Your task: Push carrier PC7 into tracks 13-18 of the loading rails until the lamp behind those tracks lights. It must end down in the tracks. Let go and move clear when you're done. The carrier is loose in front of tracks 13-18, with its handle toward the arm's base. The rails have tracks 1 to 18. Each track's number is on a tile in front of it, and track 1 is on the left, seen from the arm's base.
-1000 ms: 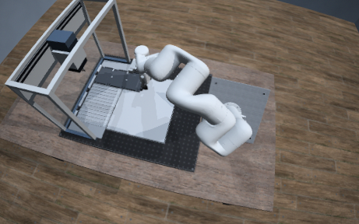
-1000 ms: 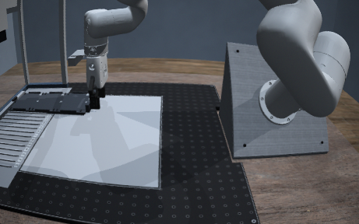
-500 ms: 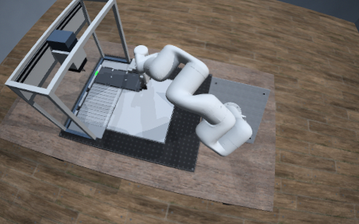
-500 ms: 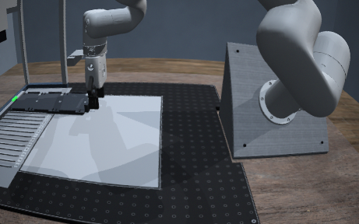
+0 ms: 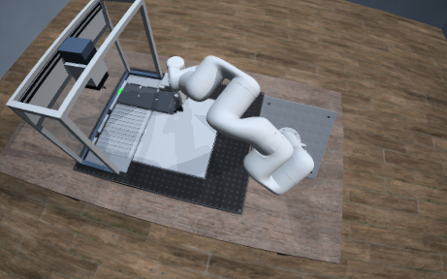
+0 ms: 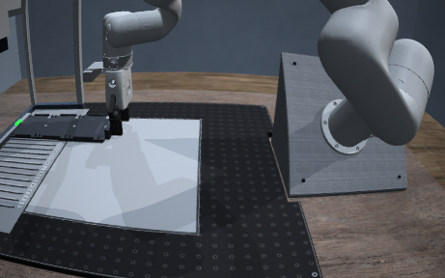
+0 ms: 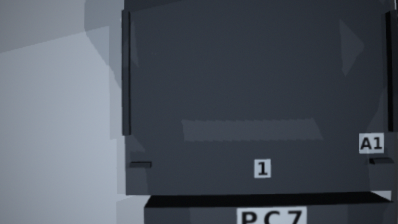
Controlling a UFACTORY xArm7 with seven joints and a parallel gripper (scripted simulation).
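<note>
The pale grey sheet is 40 mm behind my hand, 130 mm to the left of it and 20 mm below it. From my hand the other things lie so: carrier PC7 (190 mm ahead, 10 mm to the left, 10 mm below).
</note>
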